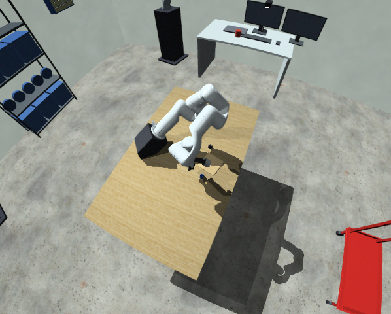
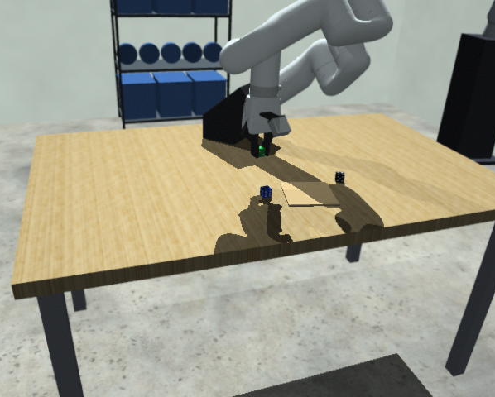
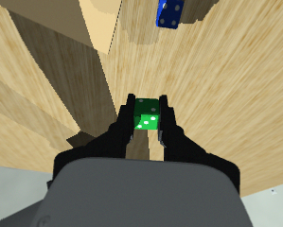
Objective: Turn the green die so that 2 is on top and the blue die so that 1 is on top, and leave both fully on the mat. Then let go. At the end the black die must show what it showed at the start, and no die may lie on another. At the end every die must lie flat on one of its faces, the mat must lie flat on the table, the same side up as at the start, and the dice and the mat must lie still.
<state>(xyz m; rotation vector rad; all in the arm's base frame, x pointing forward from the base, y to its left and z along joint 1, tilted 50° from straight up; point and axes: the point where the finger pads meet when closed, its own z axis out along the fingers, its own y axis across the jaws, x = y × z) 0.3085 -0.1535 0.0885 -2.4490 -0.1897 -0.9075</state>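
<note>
Right now the blue die is 80 mm ahead of my hand, 10 mm to the left of it and 100 mm below it. Round my hand: black die 10 mm behind, 250 mm to the left, 100 mm below; then tan mat 70 mm ahead, 130 mm to the left, 110 mm below; then green die 10 mm below.
</note>
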